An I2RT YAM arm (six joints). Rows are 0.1 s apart.
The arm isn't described. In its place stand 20 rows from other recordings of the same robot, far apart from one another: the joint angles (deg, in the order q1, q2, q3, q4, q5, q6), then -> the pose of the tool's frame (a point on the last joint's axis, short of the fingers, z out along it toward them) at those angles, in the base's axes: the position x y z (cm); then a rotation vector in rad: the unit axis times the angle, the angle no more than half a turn.
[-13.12 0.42 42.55 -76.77 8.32 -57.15] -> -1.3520, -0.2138, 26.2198, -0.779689, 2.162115, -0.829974
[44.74 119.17 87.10 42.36 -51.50 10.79] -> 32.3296, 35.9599, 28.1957, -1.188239, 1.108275, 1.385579
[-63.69 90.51 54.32 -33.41 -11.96 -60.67] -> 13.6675, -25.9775, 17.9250, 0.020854, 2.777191, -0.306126
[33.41 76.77 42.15 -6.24 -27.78 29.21] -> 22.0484, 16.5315, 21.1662, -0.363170, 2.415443, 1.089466
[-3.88 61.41 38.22 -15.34 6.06 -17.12] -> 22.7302, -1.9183, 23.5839, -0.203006, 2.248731, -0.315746
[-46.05 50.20 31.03 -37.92 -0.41 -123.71] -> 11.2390, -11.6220, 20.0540, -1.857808, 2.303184, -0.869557
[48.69 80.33 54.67 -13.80 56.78 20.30] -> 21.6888, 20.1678, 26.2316, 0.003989, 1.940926, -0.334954
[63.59 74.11 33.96 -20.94 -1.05 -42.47] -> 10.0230, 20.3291, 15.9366, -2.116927, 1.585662, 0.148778
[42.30 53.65 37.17 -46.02 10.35 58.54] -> 12.6949, 10.6868, 21.7462, 0.436988, 2.642618, 0.350510
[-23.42 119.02 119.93 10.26 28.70 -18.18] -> 44.7716, -21.2560, 42.8623, 0.499659, 1.379508, -0.940339
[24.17 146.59 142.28 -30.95 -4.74 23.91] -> 52.6656, 23.9582, 23.7084, -0.053075, 2.239803, 0.557046
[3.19 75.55 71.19 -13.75 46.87 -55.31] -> 29.7426, -0.9444, 37.9783, -0.414038, 1.981486, -1.367118
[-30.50 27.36 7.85 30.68 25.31 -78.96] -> 11.3483, -8.4510, 23.0132, -0.262360, 1.666014, -1.827150
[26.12 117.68 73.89 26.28 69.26 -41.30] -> 41.2964, 16.5408, 19.5000, -0.222422, 1.849612, -1.298740
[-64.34 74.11 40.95 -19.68 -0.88 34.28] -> 10.9547, -22.6766, 19.6291, 1.894495, 1.637473, -0.199712
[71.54 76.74 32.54 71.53 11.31 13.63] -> 9.3278, 25.7377, 29.2673, -0.400193, 1.116619, 1.215875
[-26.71 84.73 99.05 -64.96 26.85 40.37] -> 24.7693, -14.2630, 41.3346, 1.478689, 1.864333, -0.461066
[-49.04 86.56 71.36 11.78 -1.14 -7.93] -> 24.0273, -27.5712, 36.4153, 0.576187, 1.581510, -0.741474
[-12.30 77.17 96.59 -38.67 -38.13 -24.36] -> 26.7300, -3.5783, 47.5327, -0.622822, 1.728380, 0.186939
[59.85 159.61 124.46 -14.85 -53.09 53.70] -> 25.8479, 50.1679, 4.0424, 0.557611, -2.344185, -1.370739
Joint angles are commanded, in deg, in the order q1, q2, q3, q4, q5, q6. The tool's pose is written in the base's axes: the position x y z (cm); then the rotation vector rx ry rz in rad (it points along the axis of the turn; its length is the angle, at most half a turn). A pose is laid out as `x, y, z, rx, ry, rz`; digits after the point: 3 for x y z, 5 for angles.
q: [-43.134 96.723 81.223 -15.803 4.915 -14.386]
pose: 28.731, -27.336, 31.115, 0.59529, 2.10983, -0.67536
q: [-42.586 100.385 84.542 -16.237 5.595 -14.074]
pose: 30.127, -28.161, 30.589, 0.60084, 2.12263, -0.67397
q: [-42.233 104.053 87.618 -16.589 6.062 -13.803]
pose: 31.422, -29.032, 29.821, 0.60746, 2.13802, -0.67023
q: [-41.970 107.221 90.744 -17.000 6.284 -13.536]
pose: 32.554, -29.805, 29.338, 0.61122, 2.14466, -0.66629
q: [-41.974 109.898 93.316 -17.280 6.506 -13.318]
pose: 33.379, -30.570, 28.838, 0.61901, 2.14967, -0.66584
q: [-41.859 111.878 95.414 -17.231 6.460 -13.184]
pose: 34.092, -31.083, 28.591, 0.61811, 2.14610, -0.66372
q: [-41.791 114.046 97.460 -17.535 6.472 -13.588]
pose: 34.779, -31.624, 28.081, 0.61108, 2.15678, -0.66438
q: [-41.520 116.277 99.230 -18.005 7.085 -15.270]
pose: 35.513, -32.028, 27.297, 0.58464, 2.18667, -0.68263
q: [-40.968 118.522 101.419 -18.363 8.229 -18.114]
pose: 36.426, -32.303, 26.738, 0.53431, 2.21698, -0.72174
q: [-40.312 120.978 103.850 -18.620 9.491 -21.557]
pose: 37.460, -32.552, 26.128, 0.47032, 2.24879, -0.76793
